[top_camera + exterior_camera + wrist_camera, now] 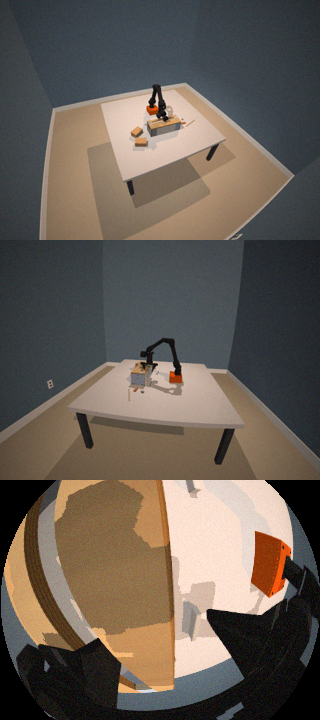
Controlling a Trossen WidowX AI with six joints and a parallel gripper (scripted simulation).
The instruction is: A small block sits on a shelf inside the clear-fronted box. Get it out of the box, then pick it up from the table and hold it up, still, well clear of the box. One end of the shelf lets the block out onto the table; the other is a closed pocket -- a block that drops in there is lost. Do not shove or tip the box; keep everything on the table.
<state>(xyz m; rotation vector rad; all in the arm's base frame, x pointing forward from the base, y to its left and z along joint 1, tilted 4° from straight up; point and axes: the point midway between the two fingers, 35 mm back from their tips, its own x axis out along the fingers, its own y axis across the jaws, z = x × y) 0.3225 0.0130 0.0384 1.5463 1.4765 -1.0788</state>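
My gripper tip is now 60 mm short of the small tan block and 20 mm to the right of it. From my gripper tip the other things lie so: clear-fronted box (30 mm ahead, 40 mm to the right, 30 mm below); then thin wooden stick (120 mm ahead, 340 mm to the left, 80 mm below); then small grey piece (10 mm ahead, 280 mm to the left, 80 mm below).
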